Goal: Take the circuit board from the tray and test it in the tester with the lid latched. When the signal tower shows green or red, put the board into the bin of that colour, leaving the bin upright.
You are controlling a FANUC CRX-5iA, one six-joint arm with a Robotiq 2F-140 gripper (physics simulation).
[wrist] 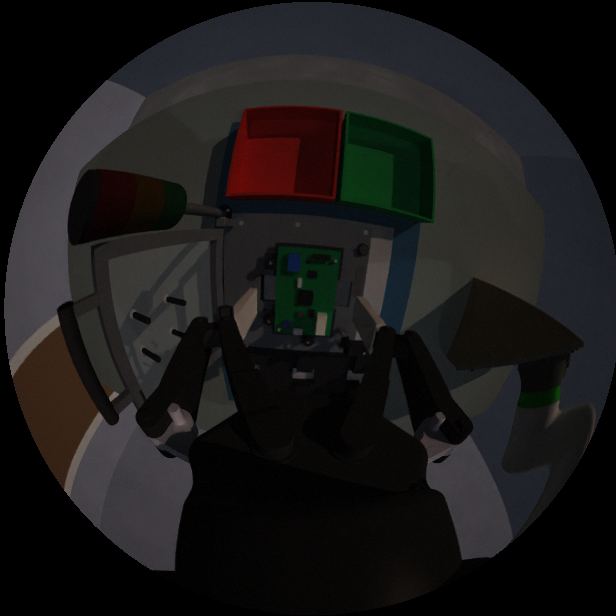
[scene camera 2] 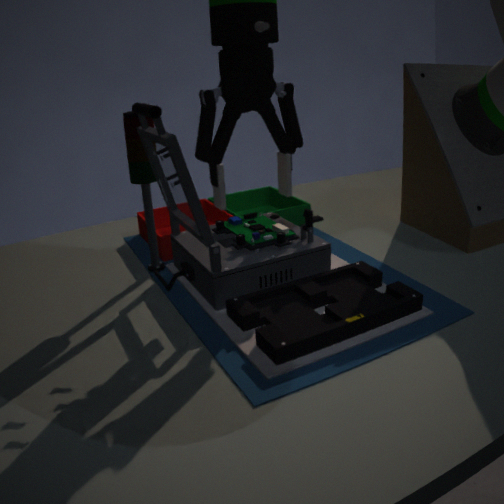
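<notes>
The green circuit board (scene camera 2: 259, 229) lies flat in the nest on top of the grey tester (scene camera 2: 255, 260); it also shows in the wrist view (wrist: 303, 290). The tester's lid (scene camera 2: 177, 182) stands raised at the left. My gripper (scene camera 2: 251, 182) hangs open and empty a little above the board, fingers spread to either side (wrist: 307, 310). The signal tower (scene camera 2: 140, 145) is dark, no lamp lit. The black tray (scene camera 2: 325, 310) in front of the tester holds no board. The red bin (scene camera 2: 172, 220) and green bin (scene camera 2: 265, 202) stand upright behind the tester.
A blue mat (scene camera 2: 300, 320) lies under the station. The robot's tan pedestal (scene camera 2: 450, 160) stands at the right. In the wrist view the open lid frame (wrist: 143, 298) is at the left, the bins (wrist: 330, 160) beyond the tester.
</notes>
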